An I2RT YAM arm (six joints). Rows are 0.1 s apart.
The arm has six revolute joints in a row. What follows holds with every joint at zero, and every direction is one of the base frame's.
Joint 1 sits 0.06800 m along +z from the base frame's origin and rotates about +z.
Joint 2 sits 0.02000 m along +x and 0.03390 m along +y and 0.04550 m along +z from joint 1 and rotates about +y.
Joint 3 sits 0.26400 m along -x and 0.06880 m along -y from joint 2 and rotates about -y.
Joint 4 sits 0.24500 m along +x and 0.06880 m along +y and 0.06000 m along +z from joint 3 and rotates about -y.
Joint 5 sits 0.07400 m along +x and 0.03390 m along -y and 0.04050 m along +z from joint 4 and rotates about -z.
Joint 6 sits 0.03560 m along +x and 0.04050 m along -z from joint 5 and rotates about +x.
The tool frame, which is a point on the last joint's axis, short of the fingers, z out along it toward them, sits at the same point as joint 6; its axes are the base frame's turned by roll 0.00, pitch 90.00 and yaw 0.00 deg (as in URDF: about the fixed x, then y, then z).
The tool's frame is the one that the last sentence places.
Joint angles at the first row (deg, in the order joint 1, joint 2, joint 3, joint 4, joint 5, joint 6):
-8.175, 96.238, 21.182, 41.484, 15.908, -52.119
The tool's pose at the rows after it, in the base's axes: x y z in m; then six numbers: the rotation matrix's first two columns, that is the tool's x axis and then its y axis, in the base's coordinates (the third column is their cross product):
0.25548 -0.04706 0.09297 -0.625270 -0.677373 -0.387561 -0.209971 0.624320 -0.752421
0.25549 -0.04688 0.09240 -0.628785 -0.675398 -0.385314 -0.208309 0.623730 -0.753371
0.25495 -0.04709 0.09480 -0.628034 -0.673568 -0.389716 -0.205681 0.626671 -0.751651
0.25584 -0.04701 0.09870 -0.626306 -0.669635 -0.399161 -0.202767 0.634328 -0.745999
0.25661 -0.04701 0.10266 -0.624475 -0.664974 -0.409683 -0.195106 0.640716 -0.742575
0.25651 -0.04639 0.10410 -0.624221 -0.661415 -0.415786 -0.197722 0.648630 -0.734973
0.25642 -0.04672 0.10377 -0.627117 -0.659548 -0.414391 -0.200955 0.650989 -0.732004
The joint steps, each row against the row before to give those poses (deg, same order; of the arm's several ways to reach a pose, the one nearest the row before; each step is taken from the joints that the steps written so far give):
-0.086, 0.529, -0.175, 0.614, 0.176, -0.175
0.086, 0.176, -0.002, 0.090, 0.350, 0.087
-0.086, -0.873, 0.000, -0.784, -0.174, 0.175
-0.001, -1.144, 0.439, -1.584, -0.351, 0.527
0.001, -1.055, 0.352, -1.145, -0.177, 0.527
0.086, -0.616, 0.175, -1.141, -0.349, 0.527
-0.087, -0.005, 0.090, -0.445, -0.091, 0.090

